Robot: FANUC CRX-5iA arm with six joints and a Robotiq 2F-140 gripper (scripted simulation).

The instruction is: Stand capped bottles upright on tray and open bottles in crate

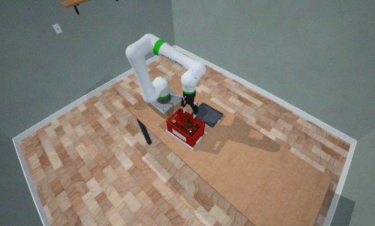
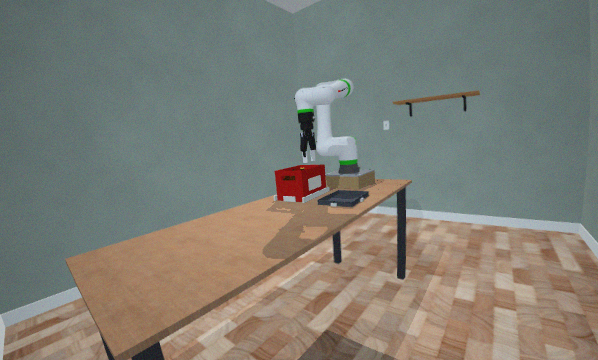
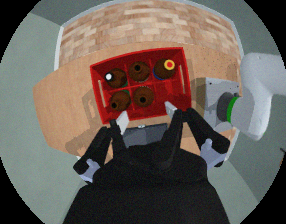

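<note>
The capped brown bottle is 140 mm below my hand, 100 mm to the right of it and 90 mm behind it. Also, from my hand: crate (150 mm below, 60 mm to the right); dark tray (220 mm to the left, 220 mm below, 70 mm ahead).
</note>
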